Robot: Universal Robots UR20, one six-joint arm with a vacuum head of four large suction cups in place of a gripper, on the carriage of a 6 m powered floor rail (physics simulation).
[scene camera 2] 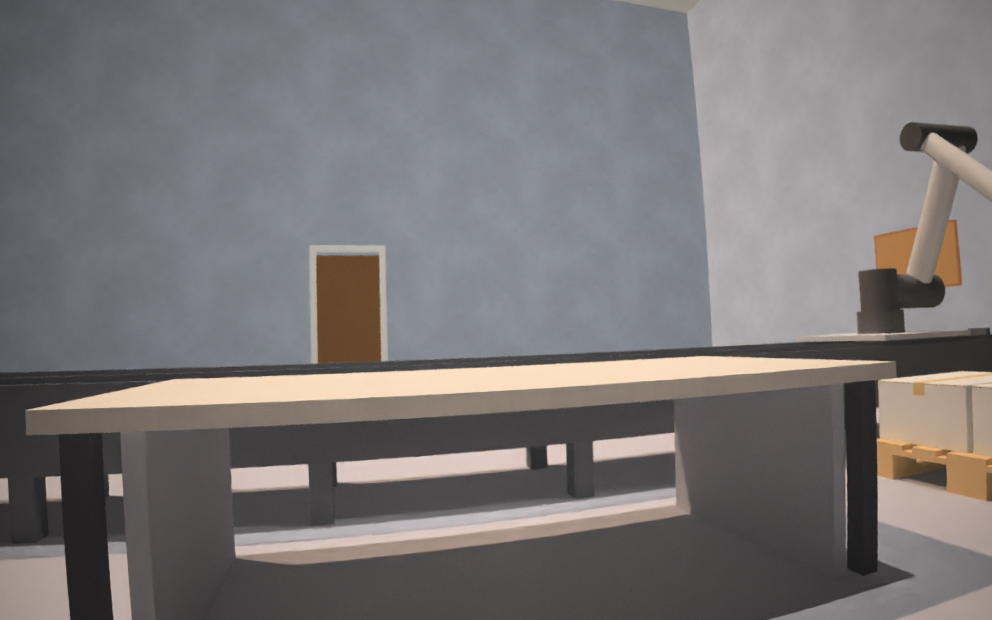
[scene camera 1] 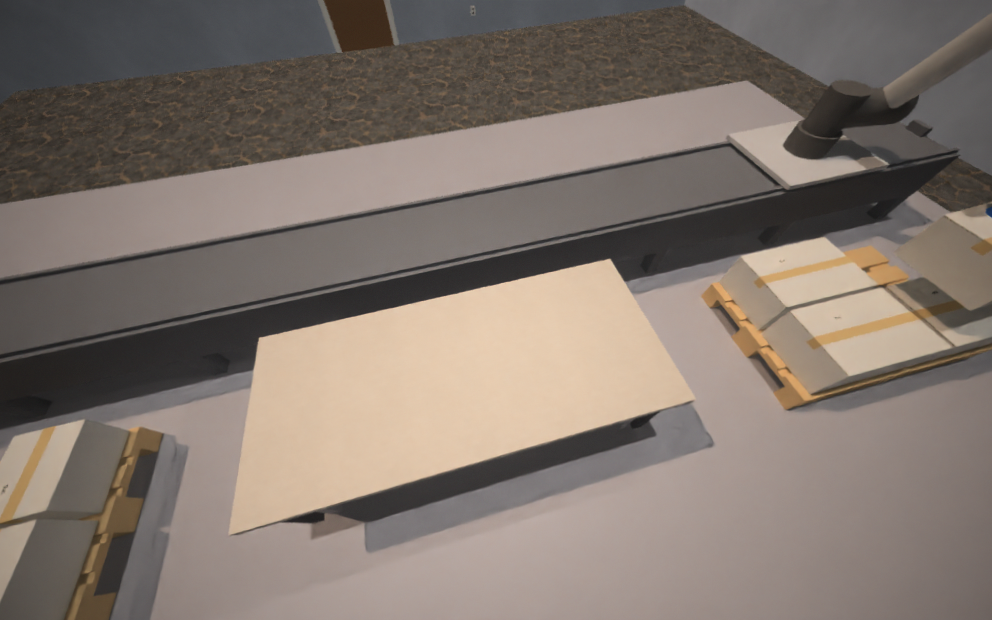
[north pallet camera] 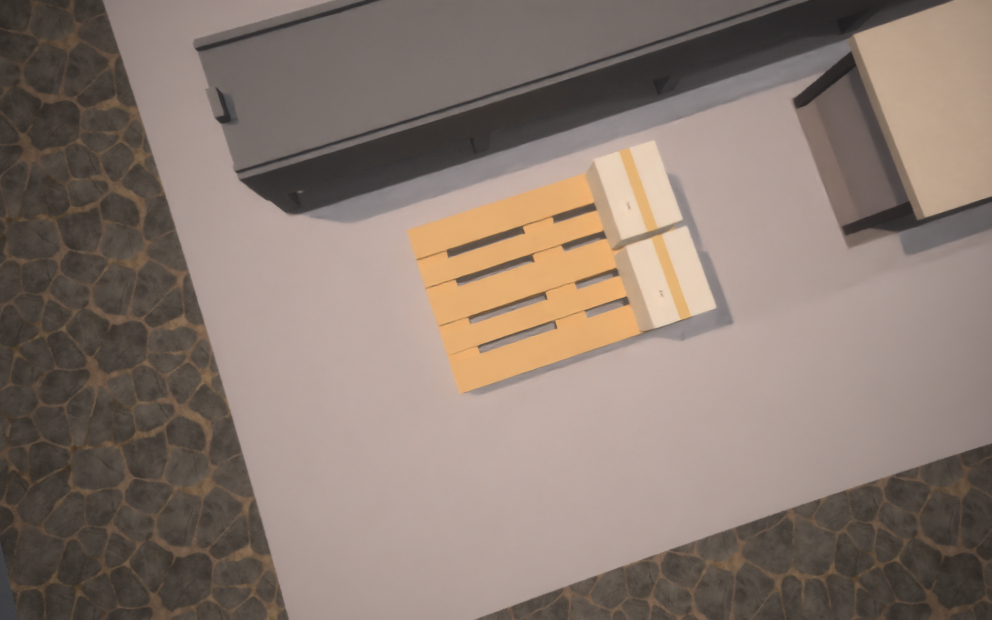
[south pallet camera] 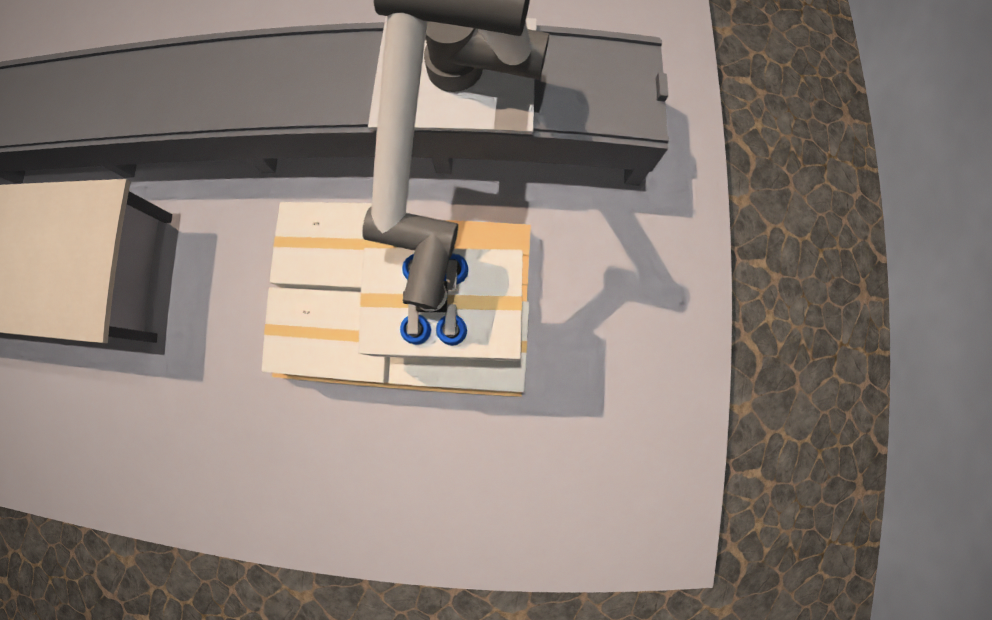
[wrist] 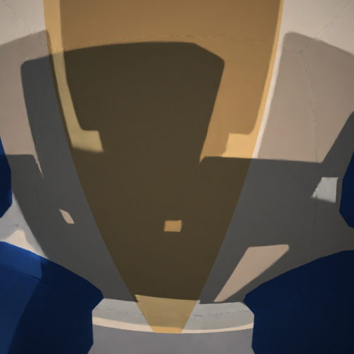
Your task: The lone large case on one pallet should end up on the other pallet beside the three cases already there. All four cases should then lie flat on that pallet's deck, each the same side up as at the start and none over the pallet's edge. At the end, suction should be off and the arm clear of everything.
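Frame: origin at the arm's base, x ahead, y down, z left, level; centimetres.
Where they show: arm's base, origin of its link: (scene camera 2: 881, 333) (scene camera 1: 804, 148) (south pallet camera: 454, 68).
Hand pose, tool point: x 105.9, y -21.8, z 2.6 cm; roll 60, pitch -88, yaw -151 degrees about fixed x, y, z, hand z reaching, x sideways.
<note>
Things, the pixels of their top centre, and the offset from my tool point. "spot": a spot on its surface instead. Level surfaces: height alone.
- large case, centre of its top: (south pallet camera: 440, 301) dx +0.5, dy -2.8, dz +1.8 cm
- south pallet, a spot on its surface: (south pallet camera: 491, 233) spot: dx -41.4, dy +64.4, dz +16.7 cm
- table, height of its surface: dy +25.8 cm
My suction gripper (south pallet camera: 433, 299) is on the taped top of the large case (south pallet camera: 380, 332) (scene camera 1: 943, 252) (wrist: 175, 90) and holds it level in the air over the south pallet (south pallet camera: 491, 233) (scene camera 1: 868, 259). In the south pallet camera it overlaps parts of the three cases below. One case (south pallet camera: 314, 266) (scene camera 1: 812, 263) lies at the back left, another (south pallet camera: 314, 358) (scene camera 1: 863, 314) at the front left and a third (south pallet camera: 453, 376) (scene camera 1: 921, 292) at the front right, partly hidden and shaded. Bare deck shows at the back right. The north pallet (north pallet camera: 497, 290) has a bare deck beside two smaller cases.
The two smaller cases (north pallet camera: 664, 190) (north pallet camera: 694, 277) stand at the north pallet's right end. A table (scene camera 1: 453, 394) (scene camera 2: 468, 387) stands between the pallets. The rail (scene camera 1: 438, 233) (south pallet camera: 219, 87) runs behind them, with the carriage (south pallet camera: 398, 109) (scene camera 1: 775, 157) near its south end.
</note>
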